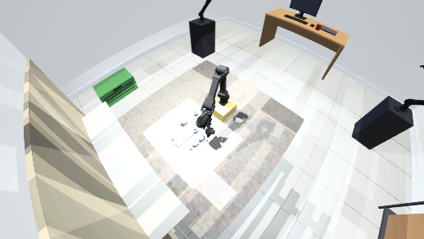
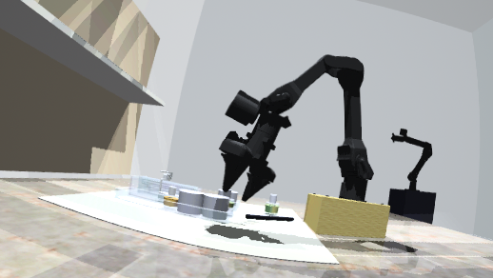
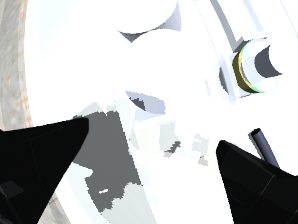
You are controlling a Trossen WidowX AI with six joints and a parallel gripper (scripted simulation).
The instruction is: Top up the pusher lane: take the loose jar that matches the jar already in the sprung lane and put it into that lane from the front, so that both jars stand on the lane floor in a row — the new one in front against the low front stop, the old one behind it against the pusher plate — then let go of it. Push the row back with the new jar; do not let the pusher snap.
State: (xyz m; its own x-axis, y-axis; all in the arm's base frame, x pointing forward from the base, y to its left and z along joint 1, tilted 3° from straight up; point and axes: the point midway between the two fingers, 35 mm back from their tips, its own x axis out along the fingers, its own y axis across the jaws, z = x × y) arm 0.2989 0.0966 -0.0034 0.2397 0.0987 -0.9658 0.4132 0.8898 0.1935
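My gripper tip is 120 mm to the left of the black rod, 90 mm past it and 50 mm above it. Round my gripper tip: clear lane fixture 180 mm ahead, 120 mm to the right, 40 mm below.
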